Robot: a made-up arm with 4 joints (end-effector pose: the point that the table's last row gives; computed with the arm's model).
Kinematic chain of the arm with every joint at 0, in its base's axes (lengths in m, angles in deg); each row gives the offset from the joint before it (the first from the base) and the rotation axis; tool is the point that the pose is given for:
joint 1: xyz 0 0 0.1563 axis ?
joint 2: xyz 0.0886 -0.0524 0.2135 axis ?
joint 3: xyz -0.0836 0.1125 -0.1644 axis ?
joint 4: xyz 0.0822 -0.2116 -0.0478 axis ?
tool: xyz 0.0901 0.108 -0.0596
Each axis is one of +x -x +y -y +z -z.
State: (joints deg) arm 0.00 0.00 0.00 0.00
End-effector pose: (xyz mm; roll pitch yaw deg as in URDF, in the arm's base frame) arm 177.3 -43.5 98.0 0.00 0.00 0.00
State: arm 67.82 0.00 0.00 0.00
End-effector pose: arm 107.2 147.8 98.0 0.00 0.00 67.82
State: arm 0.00 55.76 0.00 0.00
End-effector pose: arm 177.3 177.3 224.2 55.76 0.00 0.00
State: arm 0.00 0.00 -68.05 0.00
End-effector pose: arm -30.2 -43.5 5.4 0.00 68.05 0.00
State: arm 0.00 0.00 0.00 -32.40
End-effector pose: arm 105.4 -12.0 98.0 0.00 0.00 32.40
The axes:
joint 1: +z
joint 2: +x
joint 3: -y
joint 4: -z

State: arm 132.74 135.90 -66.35 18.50
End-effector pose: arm -167.0 -171.2 634.0 108.35 -23.77 -161.82
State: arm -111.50 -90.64 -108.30 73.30
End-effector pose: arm -295.7 292.1 527.9 -89.28 -73.91 139.50
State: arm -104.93 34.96 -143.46 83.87
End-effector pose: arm -25.6 233.5 107.1 -147.22 38.45 158.78
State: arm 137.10 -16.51 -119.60 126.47
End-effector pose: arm 337.0 149.1 233.8 -133.36 -46.39 72.29
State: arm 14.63 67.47 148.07 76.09
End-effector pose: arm -74.1 -172.5 235.7 127.83 57.98 -98.00
